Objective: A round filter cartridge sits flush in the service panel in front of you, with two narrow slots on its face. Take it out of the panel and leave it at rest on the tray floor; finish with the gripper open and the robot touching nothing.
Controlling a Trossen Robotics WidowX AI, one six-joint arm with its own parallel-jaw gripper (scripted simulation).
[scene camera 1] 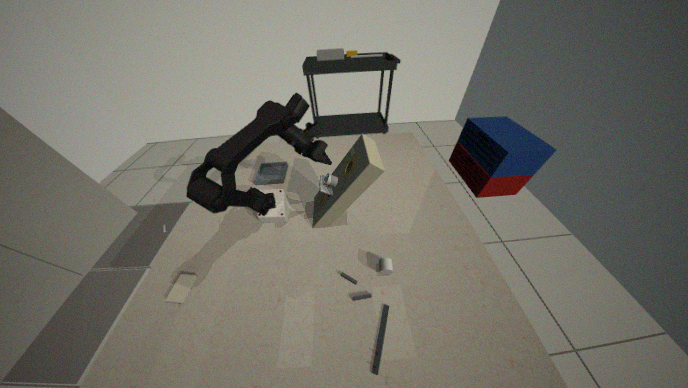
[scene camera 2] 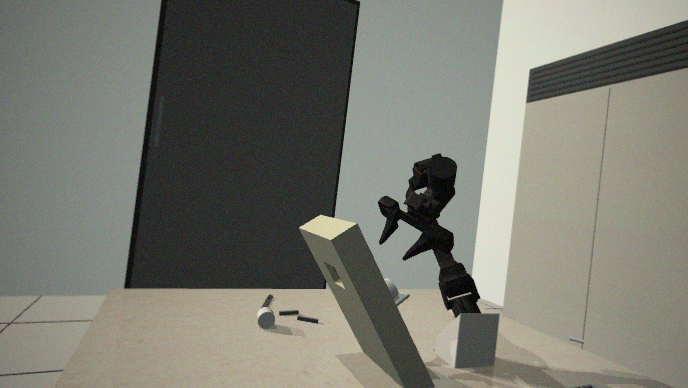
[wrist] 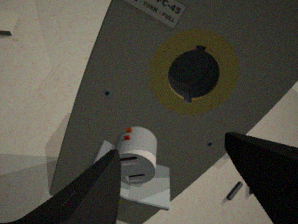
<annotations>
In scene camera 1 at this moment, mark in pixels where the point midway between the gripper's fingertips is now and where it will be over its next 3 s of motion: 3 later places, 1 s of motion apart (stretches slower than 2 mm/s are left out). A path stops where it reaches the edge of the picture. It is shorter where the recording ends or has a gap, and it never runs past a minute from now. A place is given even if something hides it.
My gripper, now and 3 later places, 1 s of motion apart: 327,162; 326,176; 329,179; 320,158
</annotations>
